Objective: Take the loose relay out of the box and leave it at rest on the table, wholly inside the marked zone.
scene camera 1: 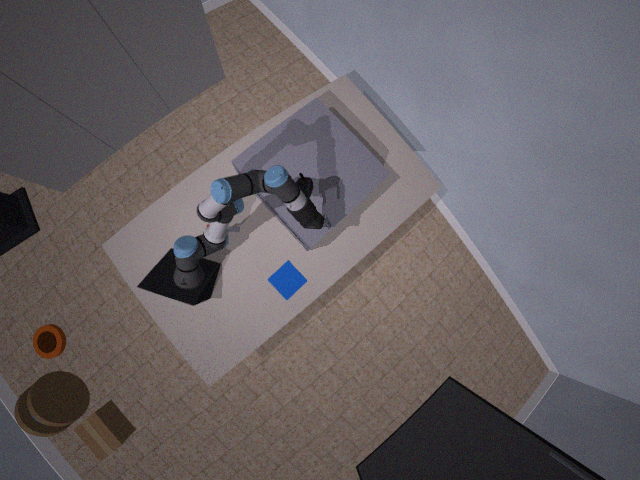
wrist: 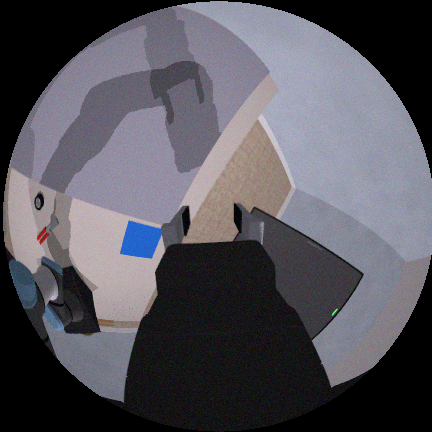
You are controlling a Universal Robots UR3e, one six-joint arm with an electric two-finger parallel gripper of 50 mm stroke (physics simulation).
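Places are measured from the arm's base along level axes (x ahead, y left, z up), in millimetres.
Pixels of known places: gripper, between the fingertips: (scene camera 1: 322, 226) (wrist: 211, 213); arm's base, origin of its link: (scene camera 1: 189, 277) (wrist: 71, 305).
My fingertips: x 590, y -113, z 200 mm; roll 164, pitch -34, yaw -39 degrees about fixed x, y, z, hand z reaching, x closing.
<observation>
For each thing: its middle in the pictures, then the offset to it from my fingertips. "*": a spot on its surface instead. Level surfaces: height alone.
- grey-lilac box, middle of its body: (wrist: 128, 74) (scene camera 1: 311, 174) 126 mm ahead, 256 mm left, 216 mm down
- table, height of its surface: 318 mm down
- blue square, a spot on its surface: (wrist: 141, 240) (scene camera 1: 288, 279) * 220 mm back, 123 mm right, 317 mm down
- Pliers with red handles, middle of its body: (wrist: 46, 231) 374 mm back, 258 mm left, 313 mm down
- small dark-rimmed round thing, middle of its body: (wrist: 38, 201) 290 mm back, 322 mm left, 308 mm down
The grey-lilac box (scene camera 1: 356, 149) (wrist: 130, 165) stands on the table (scene camera 1: 232, 330) (wrist: 110, 285), with a broad flat top facing up. The relay does not show in either view; the inside of the box is hidden under this top. The marked zone, a blue square (scene camera 1: 287, 280) (wrist: 141, 240), lies flat on the table beside the box, with nothing seen on it. My gripper (scene camera 1: 326, 223) (wrist: 211, 213) is open and empty. In the scene view it appears over the box's lower corner, on the side towards the blue square; its exact height is hard to tell.
Pliers with red handles (wrist: 44, 235) and a small dark-rimmed round thing (wrist: 35, 202) lie on the table between the box and the arm's black base plate (scene camera 1: 155, 279) (wrist: 85, 315). A large dark cabinet (scene camera 1: 465, 434) (wrist: 300, 270) stands beyond the table.
</observation>
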